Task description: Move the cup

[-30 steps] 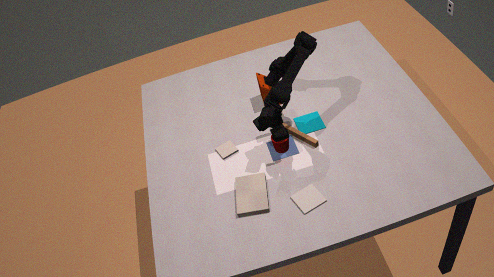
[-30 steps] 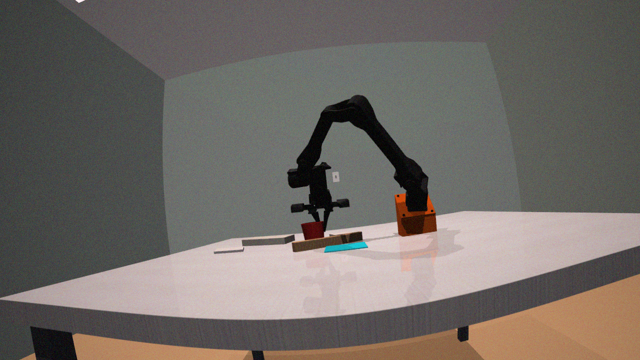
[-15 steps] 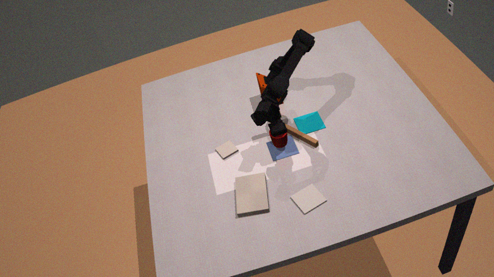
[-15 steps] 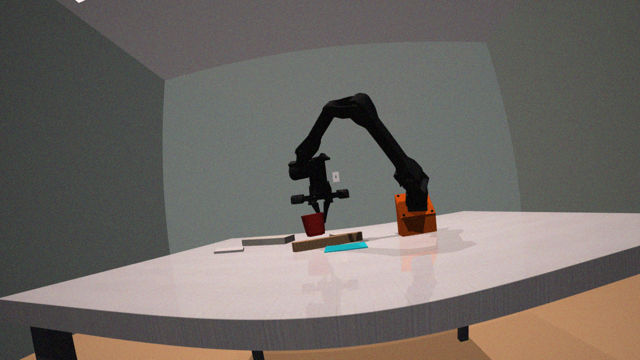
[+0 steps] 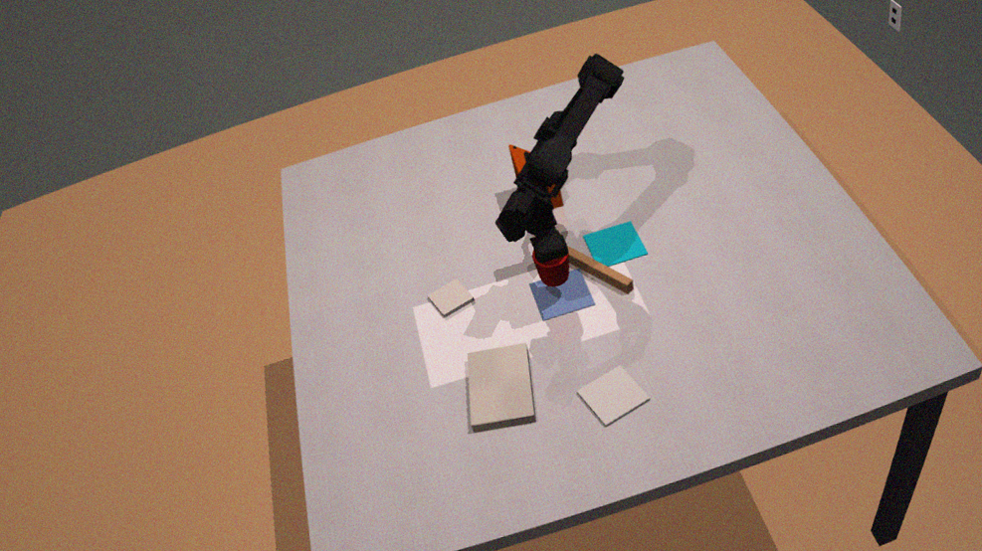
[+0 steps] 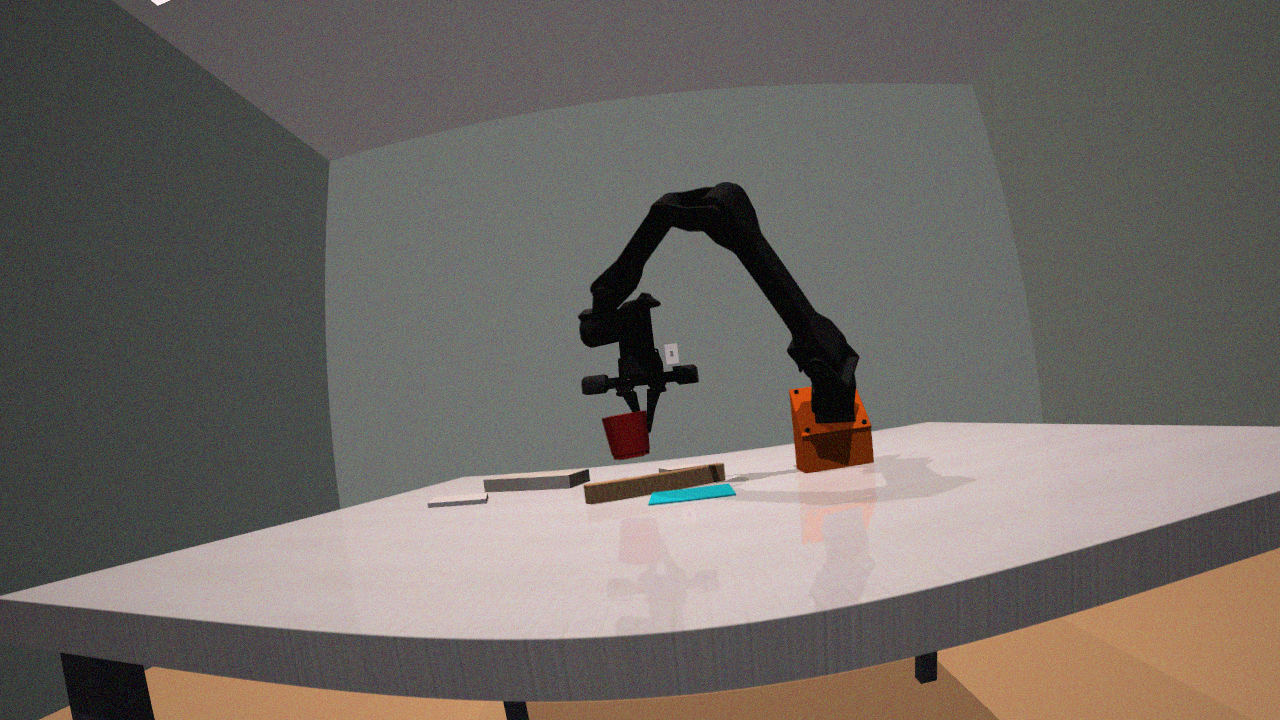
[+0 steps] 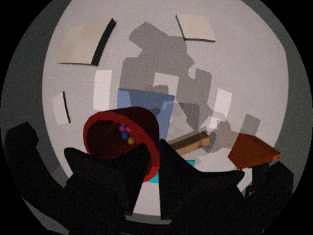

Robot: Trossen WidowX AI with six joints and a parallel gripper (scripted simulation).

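My gripper tip is 30 mm short of the red cup. Round my gripper tip: cyan pad (150 mm to the left, 100 mm below, 80 mm behind); thick grey slab (250 mm ahead, 140 mm to the right, 80 mm below); wooden bar (90 mm below, 80 mm to the left, 30 mm behind).
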